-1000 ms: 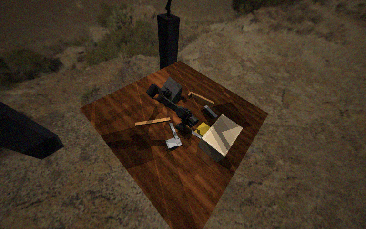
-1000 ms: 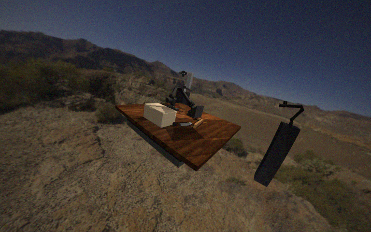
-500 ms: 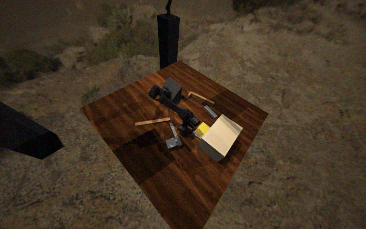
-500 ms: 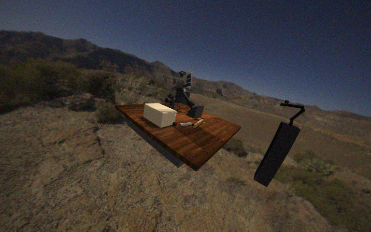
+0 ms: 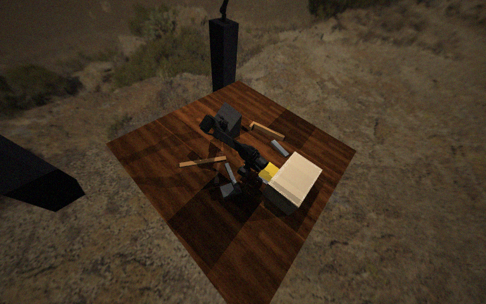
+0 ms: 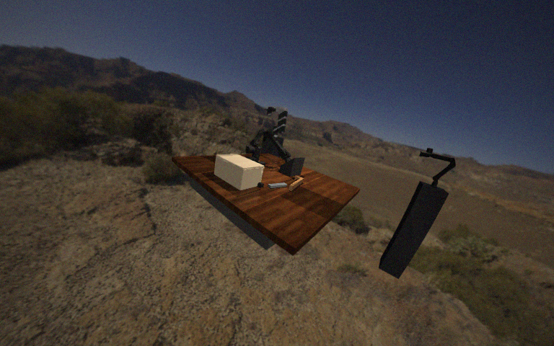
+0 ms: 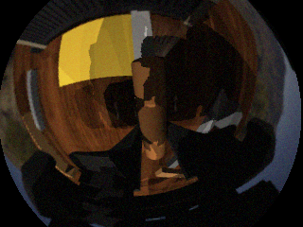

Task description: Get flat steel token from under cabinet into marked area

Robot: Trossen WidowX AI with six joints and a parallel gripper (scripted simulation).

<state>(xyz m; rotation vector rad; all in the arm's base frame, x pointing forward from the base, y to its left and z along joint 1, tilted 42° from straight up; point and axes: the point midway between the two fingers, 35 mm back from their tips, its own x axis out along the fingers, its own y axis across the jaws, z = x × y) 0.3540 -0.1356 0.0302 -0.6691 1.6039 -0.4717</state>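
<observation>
My gripper tip is 12 cm to the left of the grey scraper and 1 cm past it. The rest, counted from my gripper tip: steel token (27 cm ahead, 9 cm to the left, 1 cm below); wooden stick (25 cm behind, 16 cm to the right); grey block (20 cm to the right, 1 cm ahead, 1 cm above).
</observation>
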